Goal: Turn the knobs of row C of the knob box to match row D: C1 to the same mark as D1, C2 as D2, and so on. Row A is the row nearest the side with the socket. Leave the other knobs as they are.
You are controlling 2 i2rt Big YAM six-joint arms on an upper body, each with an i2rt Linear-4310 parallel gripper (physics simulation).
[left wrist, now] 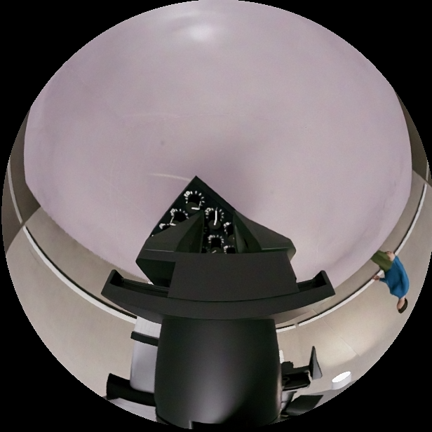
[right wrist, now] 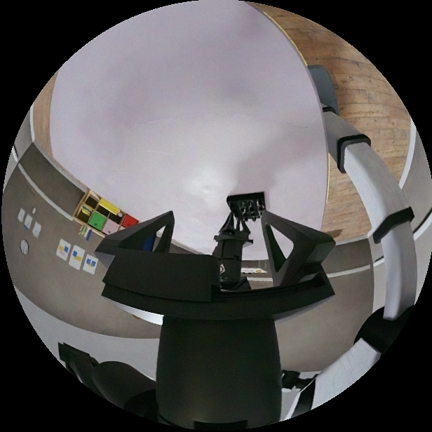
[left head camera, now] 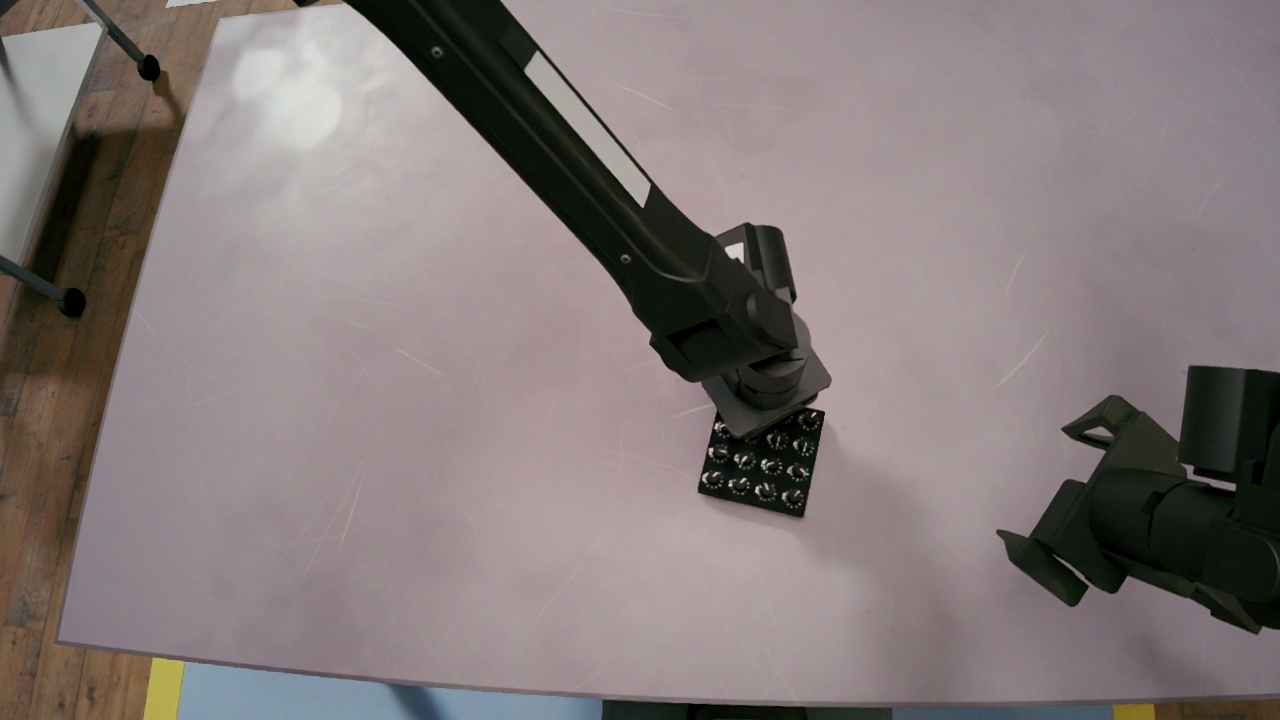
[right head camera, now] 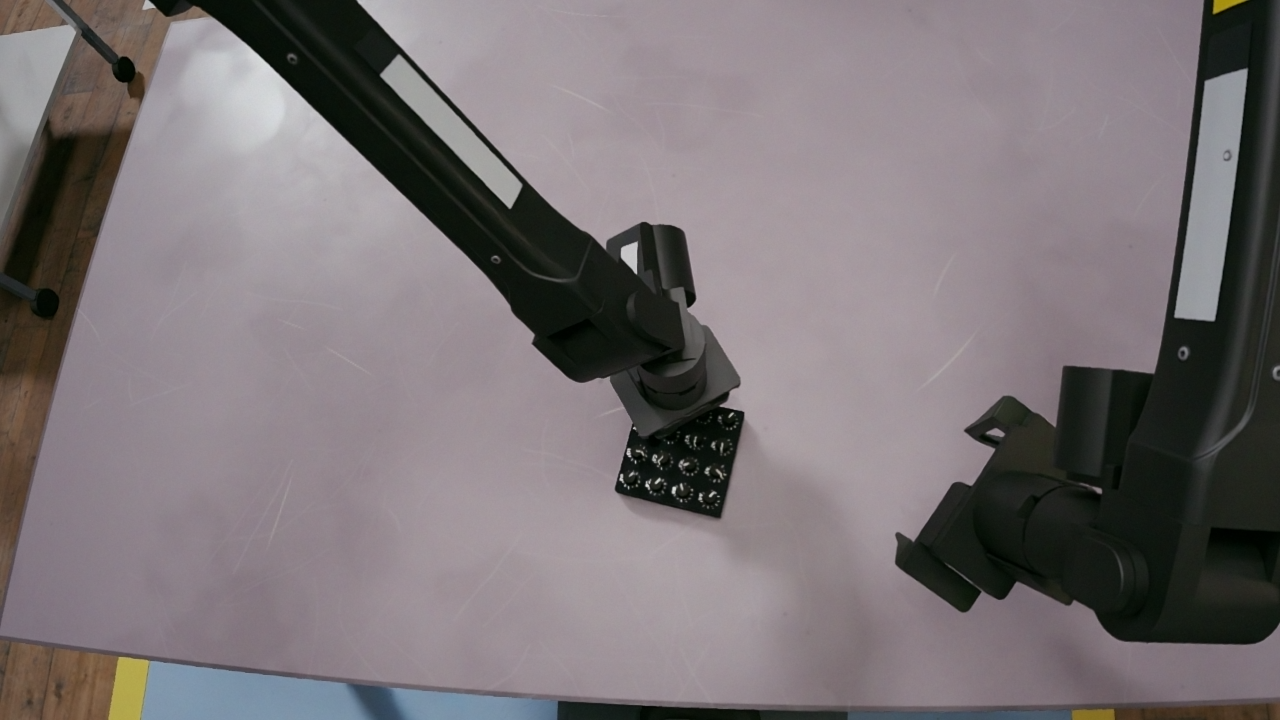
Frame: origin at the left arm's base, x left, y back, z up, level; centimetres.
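Seen in the pictures: left gripper, fingertip midpoint: (left head camera: 760,407) (right head camera: 680,407); right gripper, fingertip midpoint: (left head camera: 1035,483) (right head camera: 936,486).
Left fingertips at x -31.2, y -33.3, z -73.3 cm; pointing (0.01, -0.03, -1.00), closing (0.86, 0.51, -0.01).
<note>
A point is followed by its place in that frame.
The black knob box (left head camera: 754,475) {x -30.5, y -26.3, z -73.3 cm} (right head camera: 672,475) {x -30.6, y -26.3, z -73.4 cm} (left wrist: 196,183) (right wrist: 245,197) lies on the table, with white marks around its knobs. My left hand covers its upper-left part in both head views. My left gripper (left wrist: 218,214) (right wrist: 235,213) is over the box, pointing down, its fingers slightly apart. A knob with a white pointer (left wrist: 215,217) shows in the gap between the tips; the fingers do not visibly clamp it. Other knobs are partly hidden behind the fingers. The socket and row letters cannot be made out. My right gripper (left head camera: 1033,483) {x -52.2, y -22.7, z -58.2 cm} (right head camera: 932,485) {x -52.2, y -22.7, z -58.2 cm} (right wrist: 217,214) is wide open and empty, away from the box.
The pale table (left head camera: 402,492) {x 6.6, y -24.1, z -75.6 cm} (right head camera: 313,492) {x 8.5, y -23.9, z -75.6 cm} carries the box. My left arm (left head camera: 572,170) {x -18.9, y -36.4, z -34.7 cm} (right head camera: 429,170) {x -18.7, y -36.5, z -34.6 cm} reaches across from the upper left. A white side table (left head camera: 44,134) stands beyond the left edge. A compartment tray with coloured parts (right wrist: 97,220) shows in the right wrist view.
</note>
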